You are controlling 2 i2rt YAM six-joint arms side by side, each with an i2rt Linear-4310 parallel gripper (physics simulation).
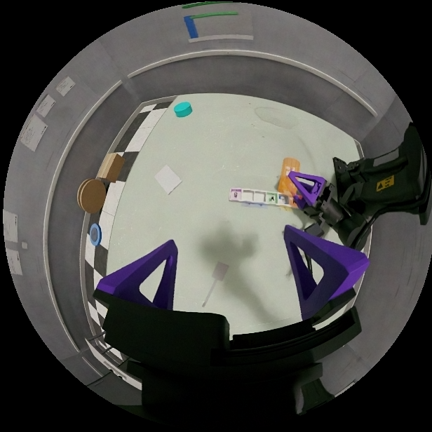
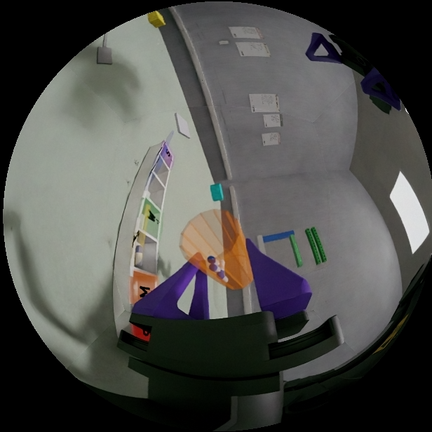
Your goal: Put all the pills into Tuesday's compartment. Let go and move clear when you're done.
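Note:
The white pill organizer (image 1: 253, 195) (image 2: 126, 235) lies on the table with letter-marked lids. Its open compartment (image 2: 145, 254) between the green W lid (image 2: 151, 216) and the orange M lid (image 2: 143, 286) holds at least one pale and blue pill (image 2: 138, 256); its yellow lid (image 2: 146, 220) is swung back. My right gripper (image 1: 286, 176) (image 2: 223, 250) is shut on the orange translucent bottle (image 1: 290, 170) (image 2: 200, 237), tilted beside the organizer's M end. Several pills (image 2: 216, 268) show in the bottle; their exact number is unclear. My left gripper (image 1: 228, 238) (image 2: 331, 67) is open and empty, high above the table.
A teal cap (image 1: 183, 109) (image 2: 216, 192) and a white square (image 1: 168, 179) (image 2: 182, 125) lie beyond the organizer. A grey paddle-like item (image 1: 220, 271) (image 2: 104, 55) lies on the table. A yellow block (image 2: 156, 19) shows far off. Two other open compartments lie between the W and purple S lids.

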